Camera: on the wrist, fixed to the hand. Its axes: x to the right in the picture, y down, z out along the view.
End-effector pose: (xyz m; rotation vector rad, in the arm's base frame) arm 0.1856 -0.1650 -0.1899 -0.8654 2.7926 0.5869
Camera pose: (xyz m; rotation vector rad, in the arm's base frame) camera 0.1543 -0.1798 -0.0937 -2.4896 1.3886 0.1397
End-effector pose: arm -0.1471 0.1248 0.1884 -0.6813 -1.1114 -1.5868
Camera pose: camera -0.1041 0.0342 0.1683 -0.5069 1.5622 2.5599
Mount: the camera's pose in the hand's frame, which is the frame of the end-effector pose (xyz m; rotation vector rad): 0.0080 0.0375 -0.0948 0.0483 0.1326 -1.5270
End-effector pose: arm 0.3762 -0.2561 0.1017 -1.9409 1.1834 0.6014
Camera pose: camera 0.3467 -0.3469 0.1383 -2.1849 -0.4082 -0.3788
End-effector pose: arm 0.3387 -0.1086 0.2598 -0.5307 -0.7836 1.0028
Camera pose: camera 0.3954 -0.0886 0.1771 0.1293 -0.7714 -0.4274
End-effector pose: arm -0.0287 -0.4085 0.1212 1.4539 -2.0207 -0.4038
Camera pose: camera 0.0017 -0.3931 0.2176 2.6990 -0.4466 -0.7790
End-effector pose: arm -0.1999 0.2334 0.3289 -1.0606 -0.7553 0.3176
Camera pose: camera -0.1242 0.1925 0.2736 -0.2315 -1.2070 -1.0195
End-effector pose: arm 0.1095 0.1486 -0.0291 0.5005 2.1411 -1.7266
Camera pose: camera 0.1160 0.2492 -0.0460 0.9188 -1.7190 1.4613
